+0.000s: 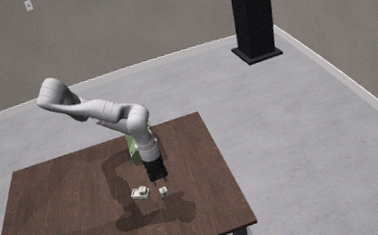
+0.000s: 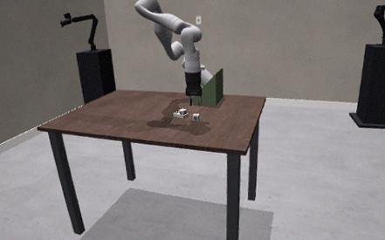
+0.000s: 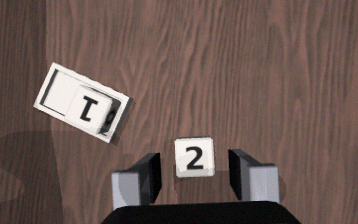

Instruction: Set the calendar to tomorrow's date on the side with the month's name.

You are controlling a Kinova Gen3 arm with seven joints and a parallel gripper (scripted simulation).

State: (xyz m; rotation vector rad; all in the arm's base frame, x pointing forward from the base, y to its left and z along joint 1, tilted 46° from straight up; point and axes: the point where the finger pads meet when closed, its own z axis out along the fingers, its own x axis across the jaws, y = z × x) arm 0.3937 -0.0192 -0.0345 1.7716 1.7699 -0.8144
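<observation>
The digit cube is 80 mm below my hand. Also, from my hand: white calendar tray (100 mm to the right, 90 mm below, 50 mm behind); white cube (80 mm to the right, 70 mm below, 40 mm behind).
</observation>
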